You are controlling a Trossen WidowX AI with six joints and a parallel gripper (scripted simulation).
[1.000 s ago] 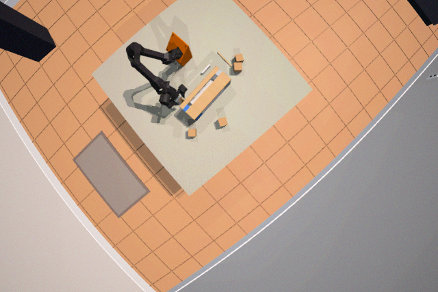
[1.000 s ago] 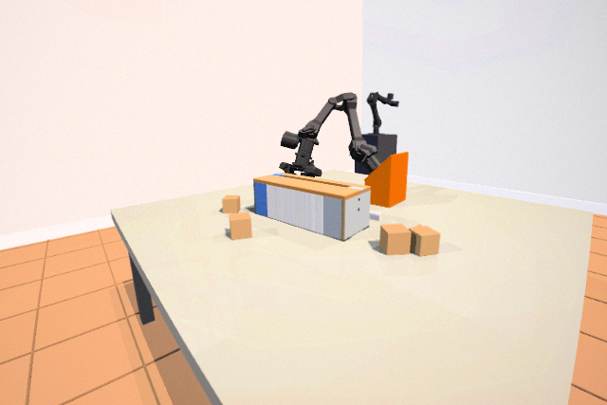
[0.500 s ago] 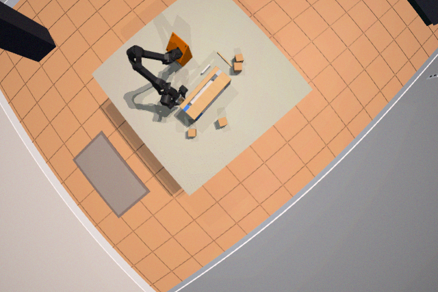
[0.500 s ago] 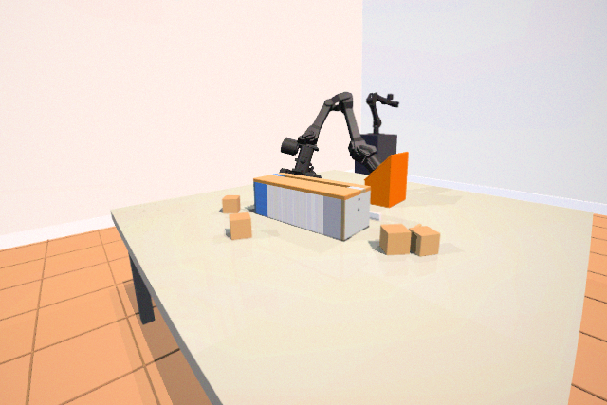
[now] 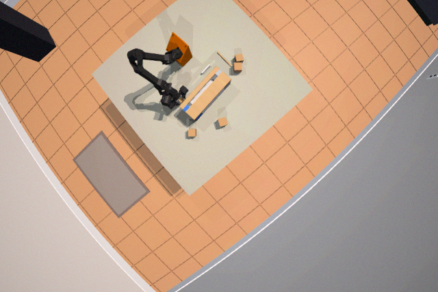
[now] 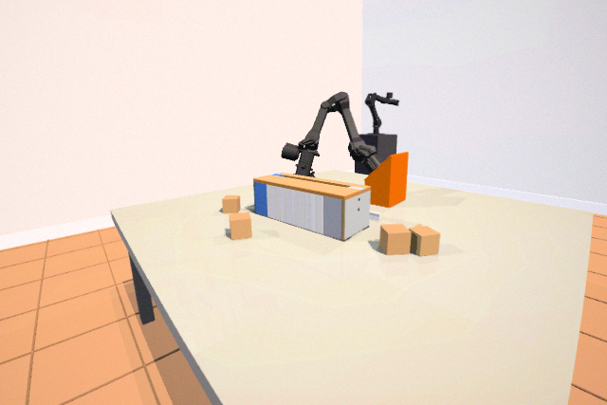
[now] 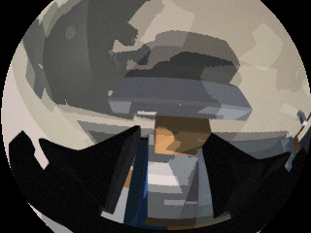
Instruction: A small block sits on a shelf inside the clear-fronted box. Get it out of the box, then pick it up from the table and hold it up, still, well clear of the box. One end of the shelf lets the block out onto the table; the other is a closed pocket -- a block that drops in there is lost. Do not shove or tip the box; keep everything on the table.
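The long box is 3 cm ahead of my gripper tip, 17 cm to the left of it and 5 cm above it. Also, from my gripper tip: tan block: 2 cm behind; then thin stick: 9 cm behind, 46 cm to the left, 1 cm below.
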